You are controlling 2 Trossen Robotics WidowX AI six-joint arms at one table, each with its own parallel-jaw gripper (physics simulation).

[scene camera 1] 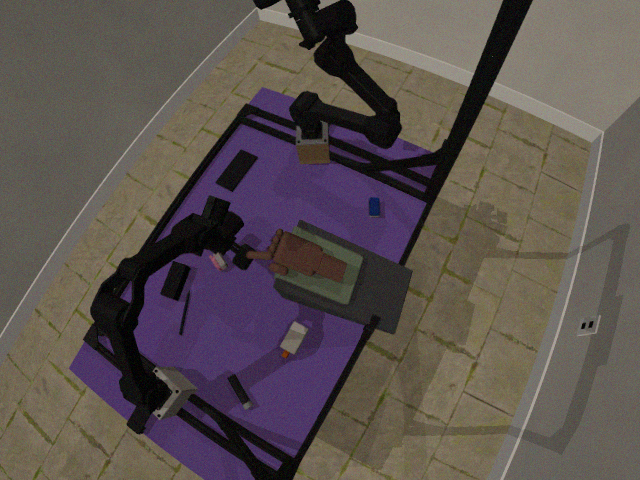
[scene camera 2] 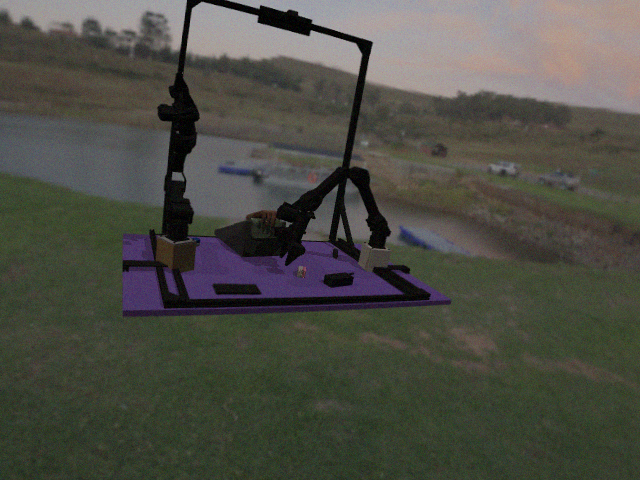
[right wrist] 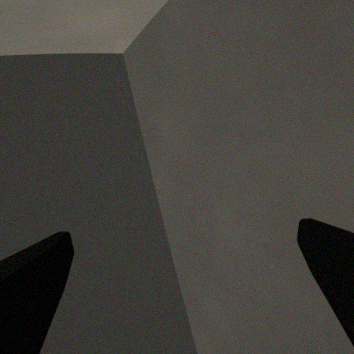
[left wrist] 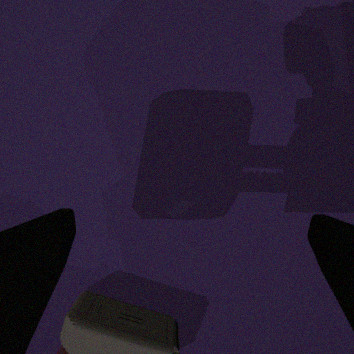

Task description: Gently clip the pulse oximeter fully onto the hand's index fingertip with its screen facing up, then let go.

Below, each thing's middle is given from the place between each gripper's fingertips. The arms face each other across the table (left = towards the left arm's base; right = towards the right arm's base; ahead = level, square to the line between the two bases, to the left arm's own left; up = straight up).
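There is a pulse oximeter (left wrist: 92, 316) 630 mm below my right hand, and it is 520 mm to the left of that hand and 20 mm ahead of it. The dark grey block (scene camera 1: 381, 287) is 600 mm below my right hand, 350 mm behind it and 420 mm to the left of it.
As for the pulse oximeter and my left gripper, the gripper is 3 cm above it, 4 cm short of it and 6 cm to the right of it. Measured from my left hand, the dark grey block is 4 cm to the right and 33 cm behind.
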